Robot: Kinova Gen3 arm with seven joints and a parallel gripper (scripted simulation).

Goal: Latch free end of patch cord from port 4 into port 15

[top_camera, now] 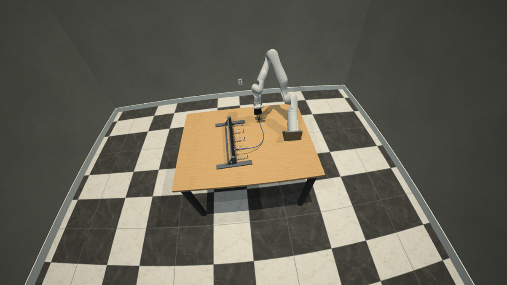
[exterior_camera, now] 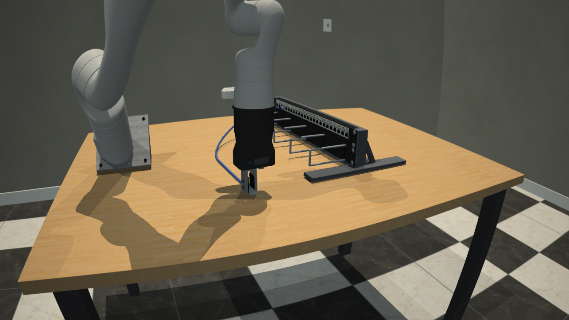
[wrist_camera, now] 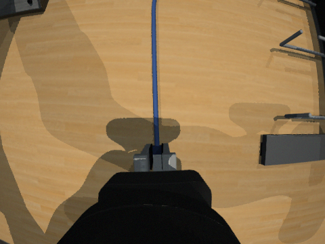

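Right now the plug is 10 mm to the right of my hand and 10 mm below it.
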